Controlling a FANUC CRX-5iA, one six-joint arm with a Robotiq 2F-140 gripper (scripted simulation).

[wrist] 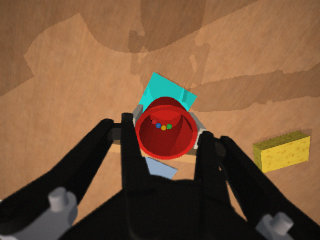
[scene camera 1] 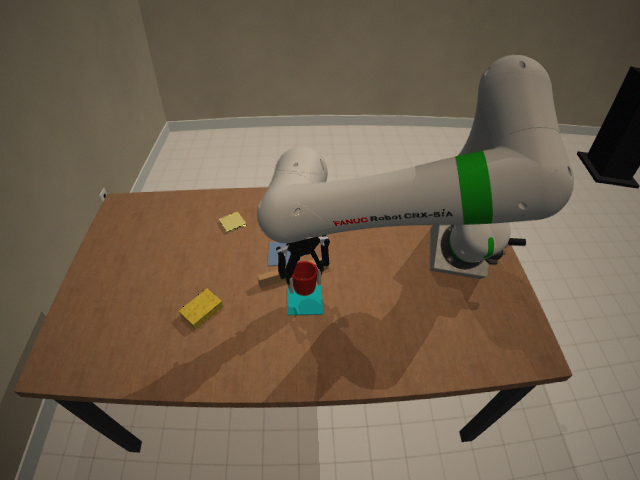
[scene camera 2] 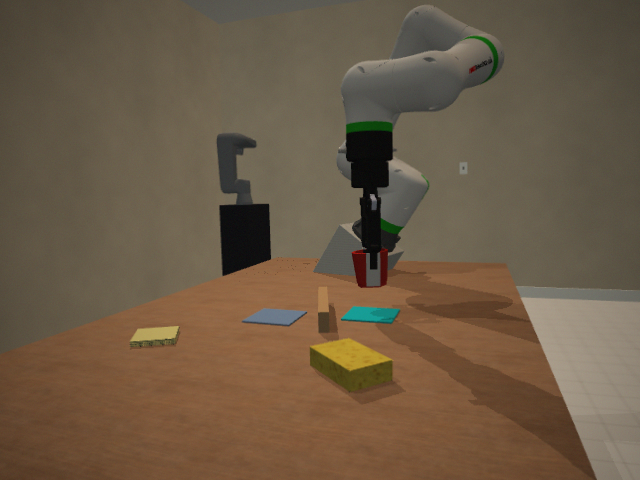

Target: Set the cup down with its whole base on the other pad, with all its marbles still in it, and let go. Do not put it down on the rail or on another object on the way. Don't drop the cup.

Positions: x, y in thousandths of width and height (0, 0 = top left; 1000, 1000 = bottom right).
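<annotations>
Thick yellow sponge: wrist view (905, 623), scene camera 1 (323, 634), scene camera 2 (552, 764). Gripper: wrist view (514, 485), scene camera 1 (476, 595), scene camera 2 (580, 586).
</annotations>
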